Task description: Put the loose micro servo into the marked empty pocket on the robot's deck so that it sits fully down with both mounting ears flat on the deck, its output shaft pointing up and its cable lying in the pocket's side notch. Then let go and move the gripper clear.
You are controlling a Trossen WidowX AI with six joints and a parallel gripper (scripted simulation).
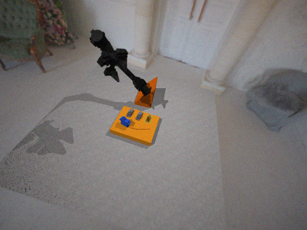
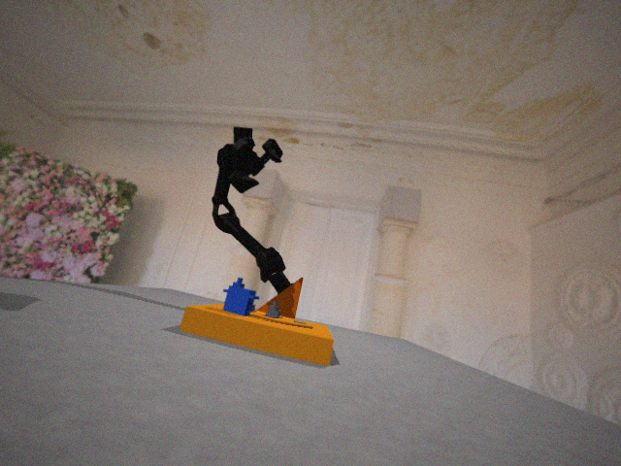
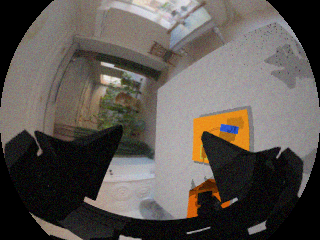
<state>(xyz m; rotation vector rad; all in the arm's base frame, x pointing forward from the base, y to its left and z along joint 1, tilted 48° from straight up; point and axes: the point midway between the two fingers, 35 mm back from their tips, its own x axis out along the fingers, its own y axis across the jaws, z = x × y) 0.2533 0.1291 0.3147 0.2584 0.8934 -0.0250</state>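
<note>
My gripper tip is 4 cm short of the orange deck, 9 cm to the right of it and 40 cm above it.
</note>
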